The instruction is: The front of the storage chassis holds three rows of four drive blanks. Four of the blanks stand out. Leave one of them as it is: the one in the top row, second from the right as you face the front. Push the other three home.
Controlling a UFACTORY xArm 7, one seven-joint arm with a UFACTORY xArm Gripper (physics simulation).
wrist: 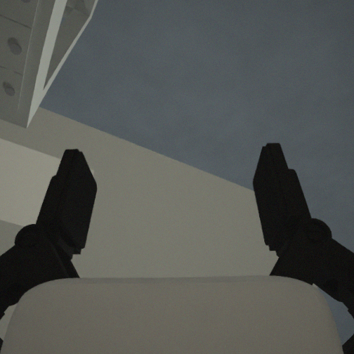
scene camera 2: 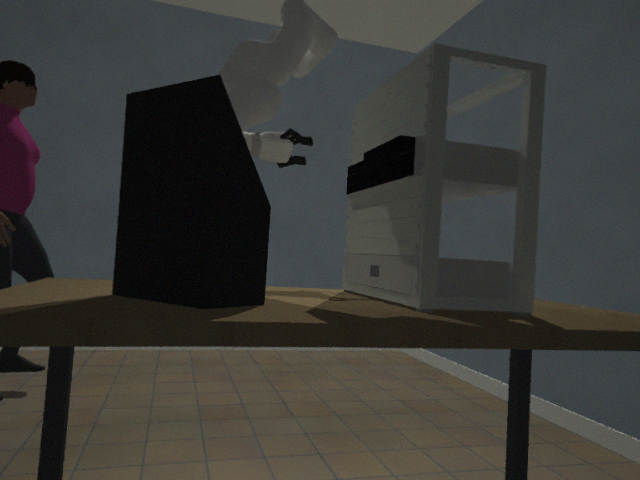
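Where they show: gripper, fingertip midpoint: (scene camera 2: 308,151); arm's base, link origin: (scene camera 2: 185,142).
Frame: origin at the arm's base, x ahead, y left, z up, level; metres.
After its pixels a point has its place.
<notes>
The storage chassis shows as a black block of drive blanks (scene camera 2: 382,164) @(x 0.426, y 0.255, z 0.023 m) across the front of a pale rack (scene camera 2: 431,232) @(x 0.533, y 0.077, z -0.155 m) in the scene view. Its upper edge is stepped, and the separate blanks are too dark to tell apart or to judge how far each stands out. My gripper (scene camera 2: 309,150) @(x 0.196, y 0.588, z 0.118 m) (wrist: 172,164) is open and empty. It points toward the rack front, at about the height of the black block, with a gap between fingertips and rack. In the wrist view a corner of the rack (wrist: 30,75) shows at the upper left; the blanks do not show there.
A tall black cabinet (scene camera 2: 191,206) @(x 0.064, y -0.119, z -0.144 m) with a slanted face stands on the wooden table (scene camera 2: 310,330) @(x 0.309, y -0.222, z -0.340 m), left of the rack, and hides part of the arm. A person in a pink top (scene camera 2: 18,160) stands at the far left. Blue wall lies behind.
</notes>
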